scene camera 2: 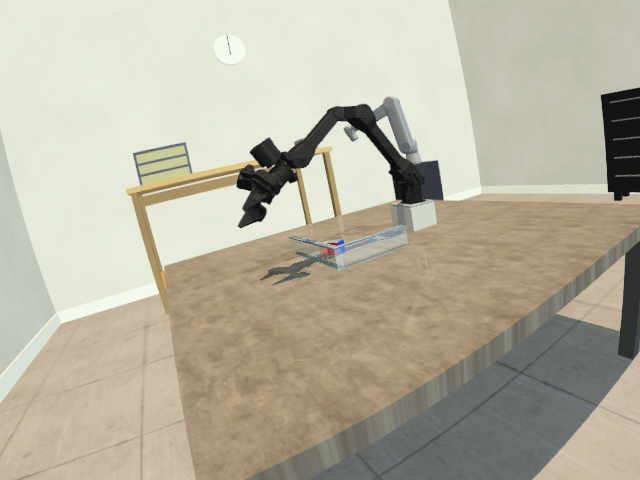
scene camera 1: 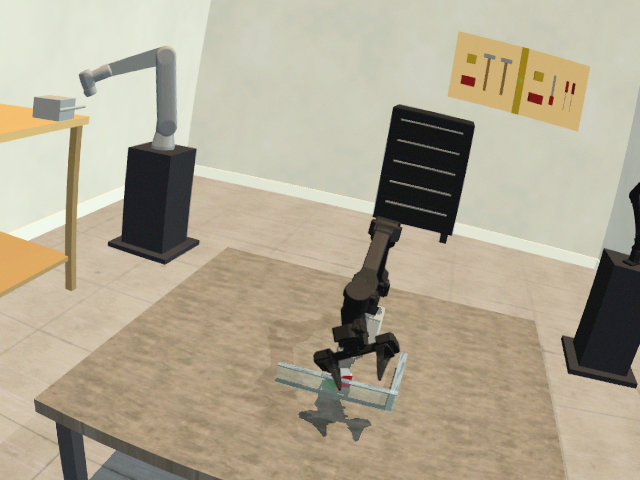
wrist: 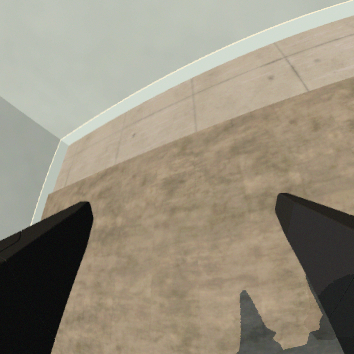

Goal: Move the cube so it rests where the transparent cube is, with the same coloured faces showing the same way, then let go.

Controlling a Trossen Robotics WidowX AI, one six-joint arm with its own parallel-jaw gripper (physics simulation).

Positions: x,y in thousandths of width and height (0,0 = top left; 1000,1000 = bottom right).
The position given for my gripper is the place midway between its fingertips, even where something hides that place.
Note:
My gripper (scene camera 1: 562,803) is open and holds nothing. Further things: an L-shaped glass wall (scene camera 1: 571,824).
My gripper shows as well in scene camera 2 (scene camera 2: 377,455) and in the wrist view (wrist: 524,583). The L-shaped glass wall shows as well in scene camera 2 (scene camera 2: 530,536).

